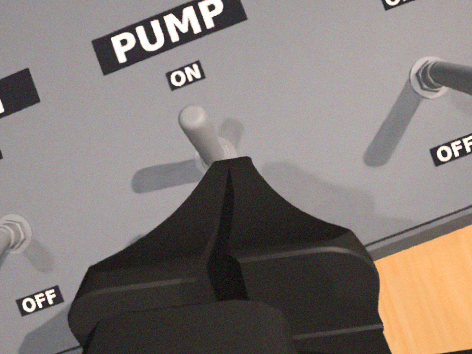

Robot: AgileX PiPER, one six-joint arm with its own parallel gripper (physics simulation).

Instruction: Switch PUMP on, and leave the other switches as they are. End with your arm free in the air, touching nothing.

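The PUMP switch lever (200,131) is a light grey toggle below the PUMP label (169,35) and its ON plate (185,75). Its rounded tip leans up toward the ON plate. My black gripper (235,182) is shut, with its fingertips together and nothing between them. The fingertips are just below the lever and cover part of its base; whether they touch it I cannot tell. The OFF plate of PUMP is hidden behind the gripper.
A second switch lever (452,76) sticks out at the upper right, with an OFF plate (454,149) below it. A third switch, with its nut (17,233), is at the left edge above another OFF plate (40,300). The panel's lower edge and wooden table (430,290) show at lower right.
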